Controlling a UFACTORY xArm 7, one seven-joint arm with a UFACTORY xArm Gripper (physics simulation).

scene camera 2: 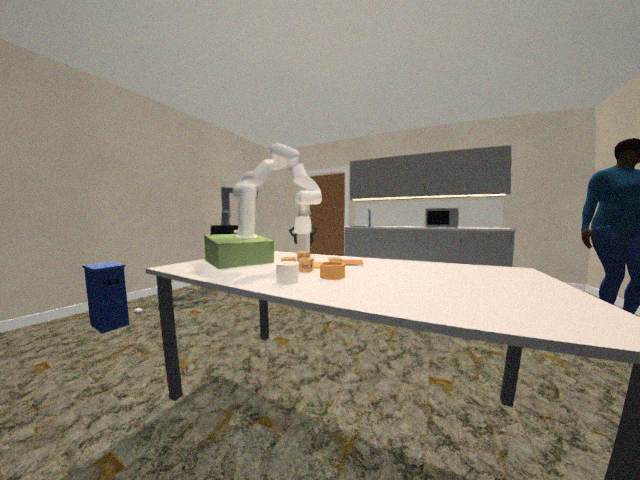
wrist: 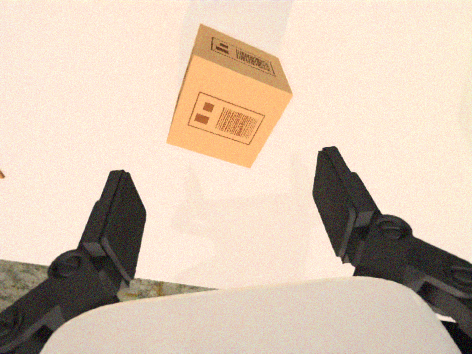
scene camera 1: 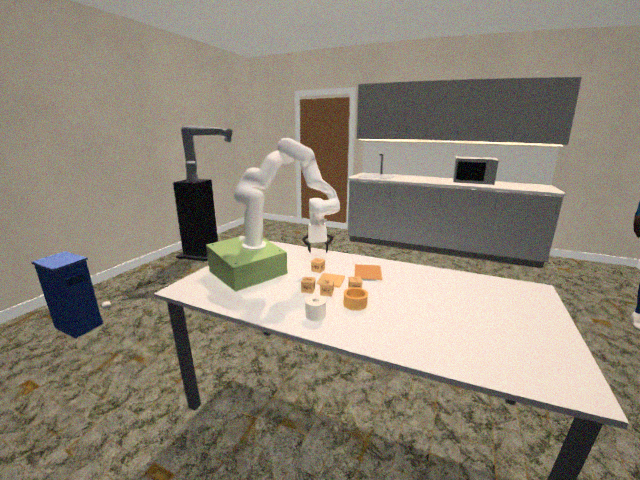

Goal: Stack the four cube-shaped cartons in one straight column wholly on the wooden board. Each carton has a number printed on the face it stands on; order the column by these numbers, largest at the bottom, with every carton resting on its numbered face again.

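Frame: origin at the arm's base, x ahead, y left, z up, level; centimetres.
Where they show: gripper, fingertip midpoint: (scene camera 2: 303, 243) (wrist: 226, 181) (scene camera 1: 318, 252); arm's base, link origin: (scene camera 2: 246, 237) (scene camera 1: 253, 245).
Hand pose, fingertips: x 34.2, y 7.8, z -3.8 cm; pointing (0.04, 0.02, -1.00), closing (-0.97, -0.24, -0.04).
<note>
Each offset is from my fingertips to the top centre of the thing. "*": to the spot under its first point.
My gripper (scene camera 1: 318, 250) (scene camera 2: 303, 241) (wrist: 226, 181) is open and empty, pointing down above the rear carton @(dz -4.9, dx +0.0, dy -0.4 cm) (scene camera 1: 317, 265) (scene camera 2: 303, 255). In the wrist view a carton (wrist: 227, 107) with label prints on its visible faces sits on the table, beyond the fingertips and turned relative to them. The other cartons are separate: one at the left (scene camera 1: 308, 284), one at the front @(* dz -6.1, dx +10.6, dy -28.1 cm) (scene camera 1: 326, 287) and a smaller one at the right (scene camera 1: 355, 282). They stand around a light orange-tan flat board @(dz -9.5, dx +9.7, dy -12.1 cm) (scene camera 1: 334, 279). The faces the cartons stand on are hidden, and no numbers are readable.
A darker orange flat square @(* dz -9.8, dx +27.7, dy +2.3 cm) (scene camera 1: 368, 271) lies right of the light board. An orange ring @(dz -5.1, dx +24.7, dy -32.4 cm) (scene camera 1: 355, 302) (scene camera 2: 332, 271) stands in front of the right carton. A white cylinder @(dz -3.3, dx +9.7, dy -45.3 cm) (scene camera 1: 315, 310) (scene camera 2: 287, 272) stands near the front edge. The green base block (scene camera 1: 248, 266) (scene camera 2: 238, 251) is at the left.
</note>
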